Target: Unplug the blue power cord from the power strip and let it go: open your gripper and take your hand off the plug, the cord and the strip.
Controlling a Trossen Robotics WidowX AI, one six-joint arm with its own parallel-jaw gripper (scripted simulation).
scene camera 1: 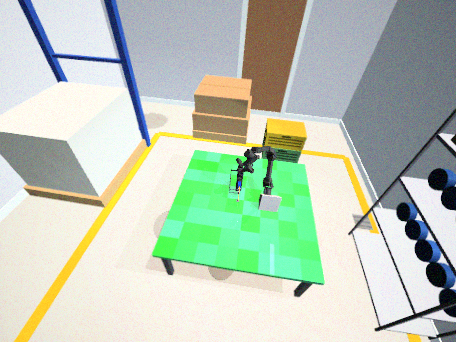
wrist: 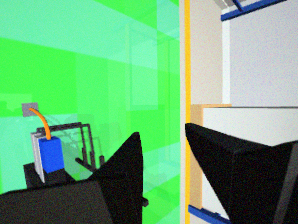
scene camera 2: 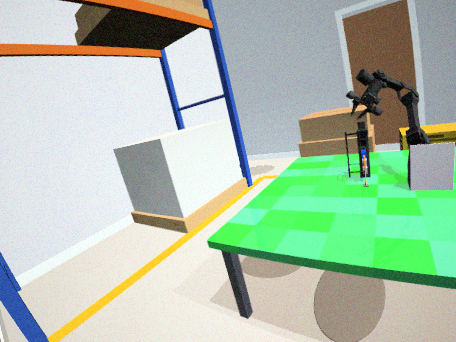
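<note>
There is a blue plug [wrist: 51,152] that I can see, and with it, in the same wrist view, my own gripper [wrist: 162,133].
</note>
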